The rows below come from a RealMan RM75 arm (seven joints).
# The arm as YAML. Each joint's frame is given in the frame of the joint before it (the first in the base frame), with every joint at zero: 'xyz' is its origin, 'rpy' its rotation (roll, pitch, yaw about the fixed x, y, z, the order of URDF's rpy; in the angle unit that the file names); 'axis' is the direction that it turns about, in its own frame. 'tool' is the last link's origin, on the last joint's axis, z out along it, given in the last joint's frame.
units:
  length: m
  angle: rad
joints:
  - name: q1
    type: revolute
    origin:
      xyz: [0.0, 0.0, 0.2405]
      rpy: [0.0, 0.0, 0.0]
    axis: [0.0, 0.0, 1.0]
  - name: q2
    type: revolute
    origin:
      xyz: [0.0, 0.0, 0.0]
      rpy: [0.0, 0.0, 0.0]
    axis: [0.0, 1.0, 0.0]
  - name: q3
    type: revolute
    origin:
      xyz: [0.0, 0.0, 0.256]
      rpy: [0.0, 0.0, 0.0]
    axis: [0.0, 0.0, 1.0]
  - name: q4
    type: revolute
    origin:
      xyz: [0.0, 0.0, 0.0]
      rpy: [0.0, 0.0, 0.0]
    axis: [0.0, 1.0, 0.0]
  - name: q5
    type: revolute
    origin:
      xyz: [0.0, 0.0, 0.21]
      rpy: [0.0, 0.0, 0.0]
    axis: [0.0, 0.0, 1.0]
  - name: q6
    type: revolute
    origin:
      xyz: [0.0, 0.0, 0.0]
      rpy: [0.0, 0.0, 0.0]
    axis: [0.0, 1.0, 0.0]
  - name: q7
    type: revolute
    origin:
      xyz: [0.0, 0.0, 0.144]
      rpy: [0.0, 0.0, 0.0]
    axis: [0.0, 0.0, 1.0]
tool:
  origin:
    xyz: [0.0, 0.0, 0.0]
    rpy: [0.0, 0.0, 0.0]
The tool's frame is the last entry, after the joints.
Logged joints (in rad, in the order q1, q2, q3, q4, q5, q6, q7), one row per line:
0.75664, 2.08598, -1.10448, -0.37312, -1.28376, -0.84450, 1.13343
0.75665, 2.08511, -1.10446, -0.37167, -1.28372, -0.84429, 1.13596
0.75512, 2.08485, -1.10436, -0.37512, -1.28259, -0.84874, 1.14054
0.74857, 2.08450, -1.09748, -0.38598, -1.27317, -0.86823, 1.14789
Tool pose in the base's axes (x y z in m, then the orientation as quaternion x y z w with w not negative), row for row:
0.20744, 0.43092, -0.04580, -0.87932, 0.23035, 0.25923, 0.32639
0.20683, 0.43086, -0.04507, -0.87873, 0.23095, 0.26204, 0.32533
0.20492, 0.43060, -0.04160, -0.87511, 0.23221, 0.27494, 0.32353
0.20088, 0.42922, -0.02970, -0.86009, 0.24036, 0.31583, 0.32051
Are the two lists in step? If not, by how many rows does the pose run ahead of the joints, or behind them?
The pose runs 1 row ahead of the joints: the pose in row i belongs to the joints in row i + 1.
